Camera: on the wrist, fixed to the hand. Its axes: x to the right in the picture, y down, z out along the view.
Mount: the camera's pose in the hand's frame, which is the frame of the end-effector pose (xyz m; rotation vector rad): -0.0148 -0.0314 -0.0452 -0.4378 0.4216 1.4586
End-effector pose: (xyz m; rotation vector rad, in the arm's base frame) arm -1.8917 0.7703 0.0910 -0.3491 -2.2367 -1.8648
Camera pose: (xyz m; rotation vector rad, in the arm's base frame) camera -1.8870 0.7197 0.0652 -1.1120 -0.7207 -1.2671
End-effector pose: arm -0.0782 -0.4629 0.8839 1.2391 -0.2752 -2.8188
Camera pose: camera -0.0341 -0.4367 0.8589 0.8683 -0.3132 -1.2568
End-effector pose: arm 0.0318 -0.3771 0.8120 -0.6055 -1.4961 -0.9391
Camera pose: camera 0.0336 -0.4294 0.7894 -1.4098 -0.1963 -0.1539
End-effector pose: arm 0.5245 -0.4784 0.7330 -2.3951 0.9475 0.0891
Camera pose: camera 0.5276 -0.4742 0.7898 1.3785 -2.6505 -0.3201
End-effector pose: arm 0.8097 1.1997 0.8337 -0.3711 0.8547 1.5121
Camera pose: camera 0.8303 1.1553 0.8046 0.3524 -1.0653 -2.7367
